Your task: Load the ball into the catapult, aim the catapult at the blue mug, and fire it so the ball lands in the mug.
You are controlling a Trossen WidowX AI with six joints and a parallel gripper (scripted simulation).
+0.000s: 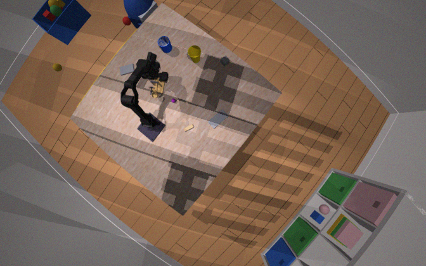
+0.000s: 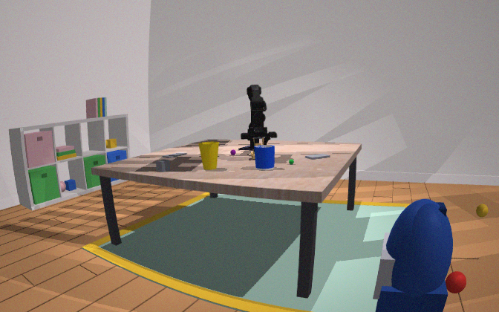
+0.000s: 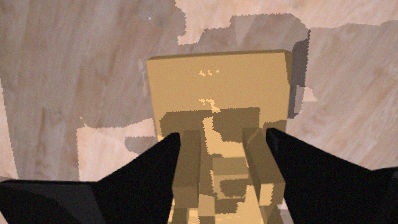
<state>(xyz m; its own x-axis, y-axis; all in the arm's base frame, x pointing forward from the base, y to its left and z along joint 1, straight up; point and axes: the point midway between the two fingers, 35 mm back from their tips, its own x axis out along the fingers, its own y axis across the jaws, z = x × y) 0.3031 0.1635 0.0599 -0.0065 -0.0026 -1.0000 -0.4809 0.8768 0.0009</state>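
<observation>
Right now my gripper tip is 6 cm past the purple ball, 19 cm to the left of it and 2 cm above it. The rest, counted from my gripper tip: blue mug (25 cm ahead, 13 cm to the left, 1 cm below); then wooden catapult (6 cm behind, 3 cm to the right, 2 cm above); then small green ball (12 cm ahead, 22 cm to the left, 2 cm below).
</observation>
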